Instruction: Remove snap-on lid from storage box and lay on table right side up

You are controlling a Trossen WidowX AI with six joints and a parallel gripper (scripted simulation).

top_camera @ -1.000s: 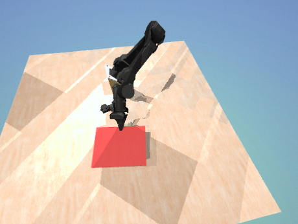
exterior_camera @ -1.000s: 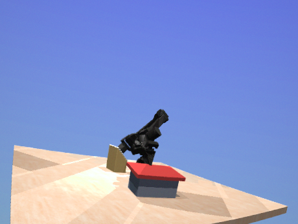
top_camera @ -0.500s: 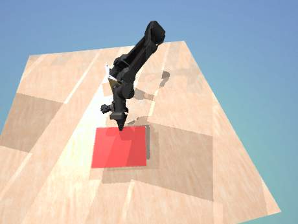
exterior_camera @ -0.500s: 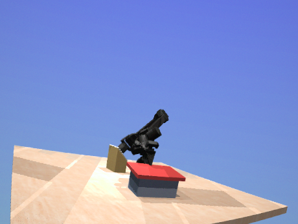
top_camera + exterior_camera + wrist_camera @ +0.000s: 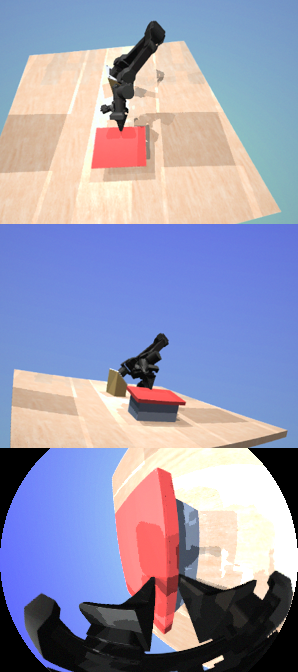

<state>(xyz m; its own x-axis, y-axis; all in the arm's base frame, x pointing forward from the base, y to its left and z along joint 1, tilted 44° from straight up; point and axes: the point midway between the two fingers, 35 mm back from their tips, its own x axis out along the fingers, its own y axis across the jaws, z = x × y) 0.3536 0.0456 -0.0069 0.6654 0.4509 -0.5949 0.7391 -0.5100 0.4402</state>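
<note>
The red lid lies 8 cm ahead of my gripper tip and 1 cm to the right of it. Round my gripper tip: blue-grey box 7 cm ahead, 6 cm below, 1 cm to the right.
</note>
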